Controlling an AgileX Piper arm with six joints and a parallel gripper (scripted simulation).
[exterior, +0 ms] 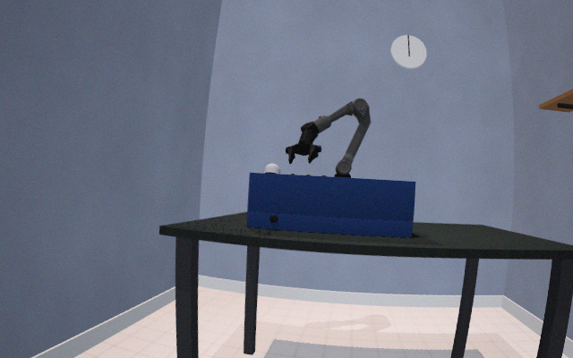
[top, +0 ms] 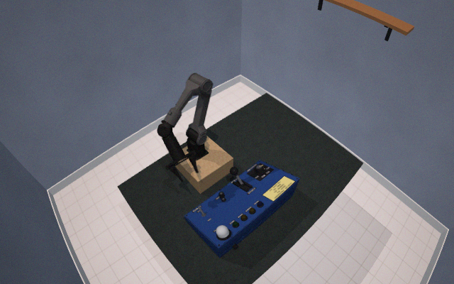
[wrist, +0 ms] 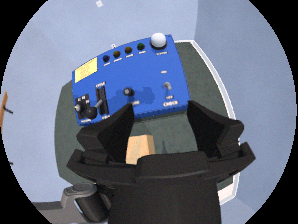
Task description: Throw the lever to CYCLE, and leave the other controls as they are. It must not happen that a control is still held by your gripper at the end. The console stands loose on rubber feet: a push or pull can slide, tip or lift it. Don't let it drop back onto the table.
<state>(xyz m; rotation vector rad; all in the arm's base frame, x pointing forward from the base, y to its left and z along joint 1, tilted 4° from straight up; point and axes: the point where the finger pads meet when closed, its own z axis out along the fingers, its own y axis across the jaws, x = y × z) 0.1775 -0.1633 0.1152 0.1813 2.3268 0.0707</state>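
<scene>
Right now the lever is 21 cm to the left of my hand, 12 cm below it and 9 cm ahead of it. Round my hand: rotary program selector: 34 cm to the left, 13 cm below, 11 cm ahead; then blue console: 15 cm to the left, 15 cm below, 14 cm ahead; then toggle switch: 13 cm below, 11 cm ahead, 3 cm to the right.
</scene>
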